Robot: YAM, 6 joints.
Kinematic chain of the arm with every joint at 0, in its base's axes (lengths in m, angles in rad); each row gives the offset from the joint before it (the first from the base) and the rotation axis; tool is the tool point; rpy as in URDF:
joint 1: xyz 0 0 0.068 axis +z
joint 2: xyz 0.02 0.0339 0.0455 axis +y
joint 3: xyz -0.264 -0.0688 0 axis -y
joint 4: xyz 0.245 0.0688 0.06 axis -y
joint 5: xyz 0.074 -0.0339 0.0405 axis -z
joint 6: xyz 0.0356 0 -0.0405 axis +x
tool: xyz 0 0 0 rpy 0 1.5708 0
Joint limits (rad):
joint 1: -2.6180..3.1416
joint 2: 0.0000..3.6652
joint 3: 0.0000..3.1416
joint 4: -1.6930..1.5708
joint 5: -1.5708..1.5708
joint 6: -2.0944..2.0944
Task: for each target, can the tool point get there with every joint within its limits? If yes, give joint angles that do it. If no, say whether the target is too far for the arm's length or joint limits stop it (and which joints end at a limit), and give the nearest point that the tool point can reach.
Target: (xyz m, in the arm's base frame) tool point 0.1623 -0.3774 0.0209
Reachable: yes | joints -1.1832 2.2986 1.1469 0.1725 -0.2156 1.4299
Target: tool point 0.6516 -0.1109 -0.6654
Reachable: no: too far | nearest point 0.4368 -0.0743 -0.3236 | short by 0.405 m
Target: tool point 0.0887 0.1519 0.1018
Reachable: yes | joints 0.9868 1.3432 0.4003 -0.4164 -0.2777 1.3437
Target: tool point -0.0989 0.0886 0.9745
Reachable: no: too far | nearest point -0.0754 0.0676 0.7340 | short by 0.243 m
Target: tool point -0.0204 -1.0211 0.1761
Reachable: no: too far | nearest point -0.0129 -0.6445 0.1526 | short by 0.377 m
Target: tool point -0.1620 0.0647 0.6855
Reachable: yes | joints -0.2633 1.2691 2.7576 0.8971 -0.6057 -0.8855
